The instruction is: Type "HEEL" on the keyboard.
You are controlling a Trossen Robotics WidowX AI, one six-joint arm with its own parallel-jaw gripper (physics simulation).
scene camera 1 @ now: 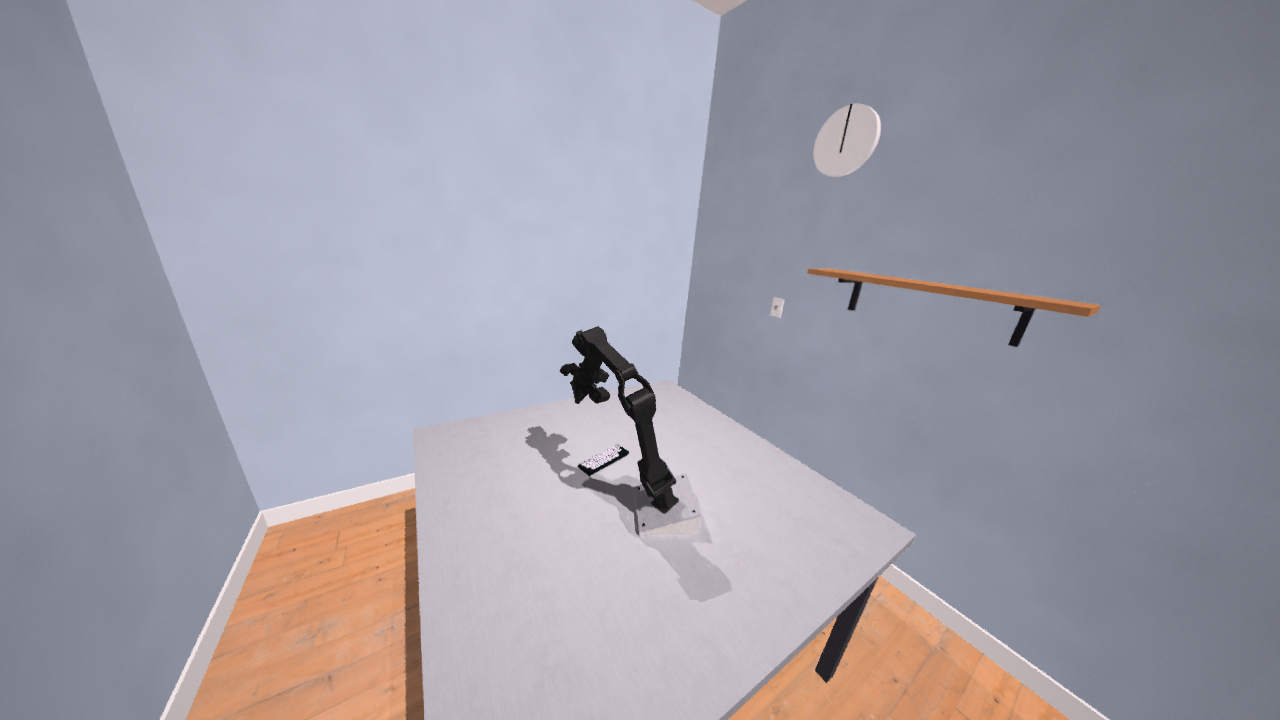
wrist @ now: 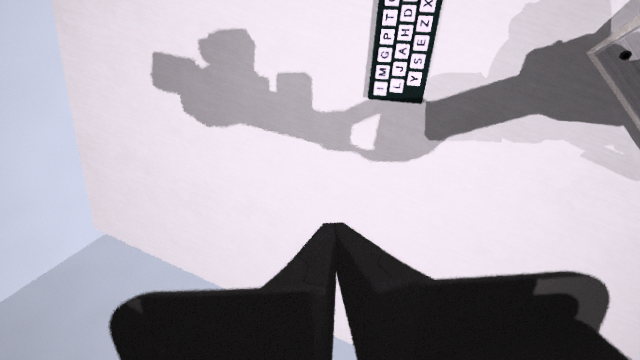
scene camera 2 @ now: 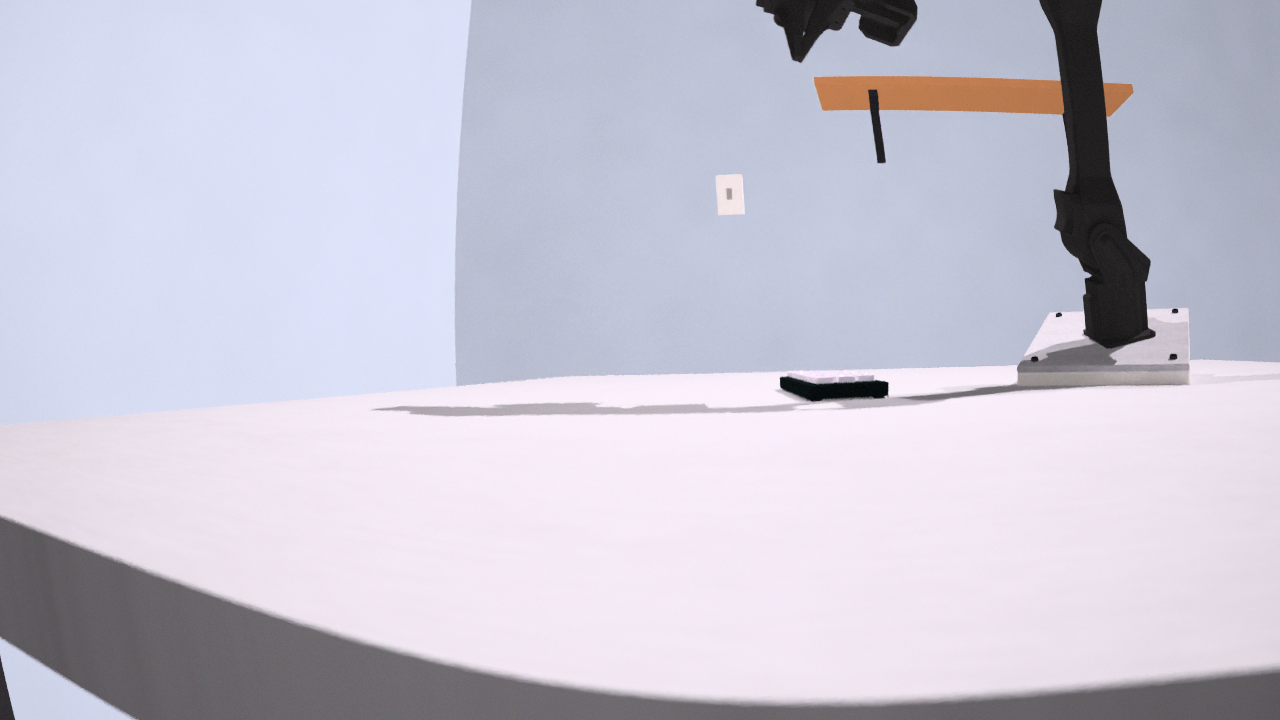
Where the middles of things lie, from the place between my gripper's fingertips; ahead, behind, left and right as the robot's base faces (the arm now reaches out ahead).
Labels:
I see the dark keyboard (scene camera 2: 813,385) 10 mm behind my hand, 120 mm to the right of it and 260 mm below it.

